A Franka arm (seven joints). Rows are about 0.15 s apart.
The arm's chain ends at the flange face. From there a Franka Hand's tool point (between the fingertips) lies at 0.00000 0.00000 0.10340 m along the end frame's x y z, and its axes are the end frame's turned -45 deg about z.
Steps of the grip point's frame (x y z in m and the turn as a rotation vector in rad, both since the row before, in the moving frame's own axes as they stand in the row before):
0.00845 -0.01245 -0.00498 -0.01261 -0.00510 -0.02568
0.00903 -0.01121 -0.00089 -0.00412 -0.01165 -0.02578
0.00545 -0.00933 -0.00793 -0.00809 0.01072 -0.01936
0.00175 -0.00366 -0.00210 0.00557 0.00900 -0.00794
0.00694 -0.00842 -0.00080 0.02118 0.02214 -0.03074
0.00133 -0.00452 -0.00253 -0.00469 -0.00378 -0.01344
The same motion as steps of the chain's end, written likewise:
-0.00339 -0.01607 -0.00497 -0.01252 0.00531 -0.02568
-0.00101 -0.01547 -0.00088 -0.01115 -0.00532 -0.02578
-0.00412 -0.01025 -0.00792 0.00186 0.01330 -0.01936
-0.00160 -0.00276 -0.00209 0.01030 0.00243 -0.00794
-0.00107 -0.00769 -0.00075 0.03063 0.00068 -0.03074
-0.00233 -0.00476 -0.00253 -0.00599 0.00064 -0.01344

